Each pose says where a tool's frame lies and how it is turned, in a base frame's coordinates. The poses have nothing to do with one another.
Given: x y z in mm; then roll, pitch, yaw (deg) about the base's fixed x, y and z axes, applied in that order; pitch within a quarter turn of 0, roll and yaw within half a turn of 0.
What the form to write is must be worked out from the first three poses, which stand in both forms.
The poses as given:
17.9, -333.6, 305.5, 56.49, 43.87, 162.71
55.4, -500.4, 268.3, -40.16, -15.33, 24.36
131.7, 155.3, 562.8, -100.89, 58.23, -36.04
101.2, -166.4, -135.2, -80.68, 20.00, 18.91
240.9, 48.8, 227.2, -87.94, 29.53, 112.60
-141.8, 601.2, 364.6, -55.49, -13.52, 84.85
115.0, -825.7, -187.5, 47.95, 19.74, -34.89
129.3, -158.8, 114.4, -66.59, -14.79, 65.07
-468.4, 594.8, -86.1, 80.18, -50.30, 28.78
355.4, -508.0, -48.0, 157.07, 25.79, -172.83
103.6, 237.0, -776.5, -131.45, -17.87, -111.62
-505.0, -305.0, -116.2, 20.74, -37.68, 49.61
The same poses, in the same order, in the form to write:
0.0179, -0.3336, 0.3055, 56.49, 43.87, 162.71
0.0554, -0.5004, 0.2683, -40.16, -15.33, 24.36
0.1317, 0.1553, 0.5628, -100.89, 58.23, -36.04
0.1012, -0.1664, -0.1352, -80.68, 20.00, 18.91
0.2409, 0.0488, 0.2272, -87.94, 29.53, 112.60
-0.1418, 0.6012, 0.3646, -55.49, -13.52, 84.85
0.1150, -0.8257, -0.1875, 47.95, 19.74, -34.89
0.1293, -0.1588, 0.1144, -66.59, -14.79, 65.07
-0.4684, 0.5948, -0.0861, 80.18, -50.30, 28.78
0.3554, -0.5080, -0.0480, 157.07, 25.79, -172.83
0.1036, 0.2370, -0.7765, -131.45, -17.87, -111.62
-0.5050, -0.3050, -0.1162, 20.74, -37.68, 49.61

